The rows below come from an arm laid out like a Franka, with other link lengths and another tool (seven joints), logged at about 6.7 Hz.
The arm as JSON. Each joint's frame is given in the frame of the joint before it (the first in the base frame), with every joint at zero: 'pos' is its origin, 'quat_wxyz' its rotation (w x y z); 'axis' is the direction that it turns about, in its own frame. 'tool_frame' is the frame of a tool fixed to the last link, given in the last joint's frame.
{
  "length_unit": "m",
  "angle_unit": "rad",
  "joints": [
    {
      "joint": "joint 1",
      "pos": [
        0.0,
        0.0,
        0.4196
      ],
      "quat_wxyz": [
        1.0,
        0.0,
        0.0,
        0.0
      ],
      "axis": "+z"
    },
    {
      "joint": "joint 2",
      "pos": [
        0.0,
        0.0,
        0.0
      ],
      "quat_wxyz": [
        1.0,
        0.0,
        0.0,
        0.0
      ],
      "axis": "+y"
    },
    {
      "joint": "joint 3",
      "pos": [
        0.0,
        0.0,
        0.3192
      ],
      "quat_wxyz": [
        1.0,
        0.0,
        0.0,
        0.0
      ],
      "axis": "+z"
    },
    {
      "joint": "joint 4",
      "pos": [
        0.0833,
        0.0,
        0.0
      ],
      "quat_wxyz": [
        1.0,
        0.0,
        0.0,
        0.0
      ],
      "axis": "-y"
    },
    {
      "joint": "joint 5",
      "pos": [
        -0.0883,
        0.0,
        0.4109
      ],
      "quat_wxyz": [
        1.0,
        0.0,
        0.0,
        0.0
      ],
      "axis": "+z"
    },
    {
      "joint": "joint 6",
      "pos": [
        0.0,
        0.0,
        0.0
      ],
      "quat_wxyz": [
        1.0,
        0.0,
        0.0,
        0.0
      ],
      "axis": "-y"
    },
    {
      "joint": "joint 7",
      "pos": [
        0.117,
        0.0,
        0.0
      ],
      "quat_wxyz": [
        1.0,
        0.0,
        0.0,
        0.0
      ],
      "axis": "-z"
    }
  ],
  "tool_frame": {
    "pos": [
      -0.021,
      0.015,
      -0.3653
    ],
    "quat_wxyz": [
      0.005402,
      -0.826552,
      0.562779,
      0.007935
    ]
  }
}
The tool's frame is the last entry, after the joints.
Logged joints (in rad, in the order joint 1, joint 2, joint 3, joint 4, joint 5, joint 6, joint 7), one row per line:
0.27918 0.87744 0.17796 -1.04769 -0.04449 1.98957 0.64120
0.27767 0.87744 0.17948 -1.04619 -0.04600 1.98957 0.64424
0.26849 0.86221 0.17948 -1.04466 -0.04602 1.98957 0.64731
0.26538 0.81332 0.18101 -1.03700 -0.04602 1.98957 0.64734
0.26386 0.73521 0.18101 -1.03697 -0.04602 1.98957 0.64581
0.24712 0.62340 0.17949 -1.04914 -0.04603 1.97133 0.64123
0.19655 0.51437 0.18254 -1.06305 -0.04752 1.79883 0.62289
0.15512 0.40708 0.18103 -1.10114 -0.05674 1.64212 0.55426
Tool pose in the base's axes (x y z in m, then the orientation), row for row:
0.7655 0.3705 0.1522 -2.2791 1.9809 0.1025
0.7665 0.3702 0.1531 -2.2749 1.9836 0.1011
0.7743 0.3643 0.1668 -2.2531 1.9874 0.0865
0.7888 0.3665 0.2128 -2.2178 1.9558 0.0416
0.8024 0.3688 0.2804 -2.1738 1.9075 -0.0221
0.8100 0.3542 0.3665 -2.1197 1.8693 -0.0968
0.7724 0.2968 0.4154 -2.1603 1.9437 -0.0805
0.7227 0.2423 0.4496 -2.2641 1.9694 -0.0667
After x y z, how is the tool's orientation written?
As a rotation vector, in radians.
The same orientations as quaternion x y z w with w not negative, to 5 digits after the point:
-0.75296 0.65444 0.03386 0.06007
-0.75190 0.65562 0.03342 0.06079
-0.74790 0.65970 0.02871 0.06794
-0.74676 0.65854 0.01401 0.09202
-0.74579 0.65442 -0.00758 0.12441
-0.74037 0.65291 -0.03381 0.15622
-0.73801 0.66401 -0.02750 0.11697
-0.75247 0.65453 -0.02217 0.06998

